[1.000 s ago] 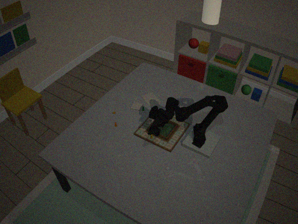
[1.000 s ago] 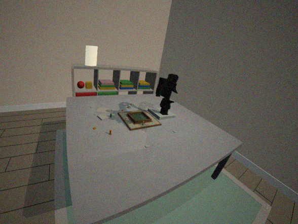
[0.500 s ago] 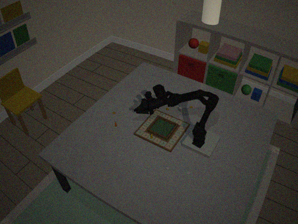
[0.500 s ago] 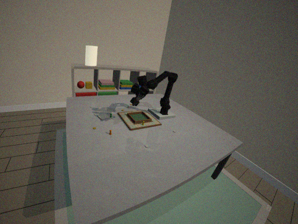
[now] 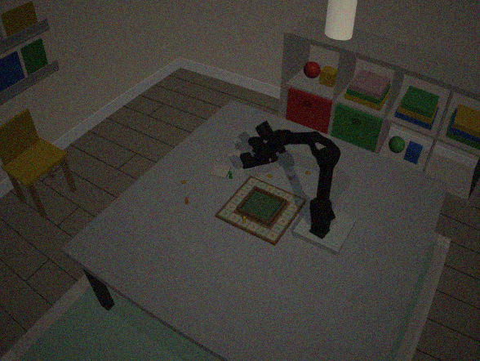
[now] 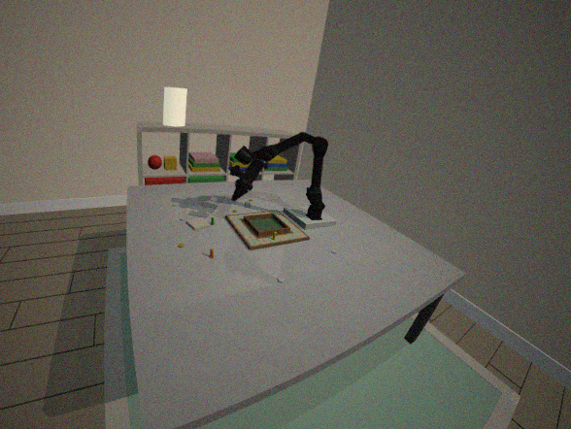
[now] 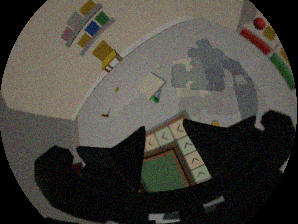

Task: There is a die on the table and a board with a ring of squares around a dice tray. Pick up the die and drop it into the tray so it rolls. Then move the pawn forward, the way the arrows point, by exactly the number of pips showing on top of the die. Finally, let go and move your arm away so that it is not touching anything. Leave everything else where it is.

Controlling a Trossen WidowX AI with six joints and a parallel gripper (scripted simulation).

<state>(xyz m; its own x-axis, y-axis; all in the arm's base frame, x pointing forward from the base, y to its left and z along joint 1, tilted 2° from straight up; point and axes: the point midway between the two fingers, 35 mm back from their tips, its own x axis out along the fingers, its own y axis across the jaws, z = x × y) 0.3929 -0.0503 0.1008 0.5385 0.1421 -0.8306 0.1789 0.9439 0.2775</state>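
My gripper tip is now 14 cm past the yellow pawn, 19 cm to the right of it and 8 cm above it. Also, from my gripper tip: green dice tray (14 cm behind, 8 cm to the left, 10 cm below); green pawn (9 cm ahead, 2 cm to the left, 9 cm below); orange pawn (13 cm ahead, 26 cm to the left, 9 cm below).
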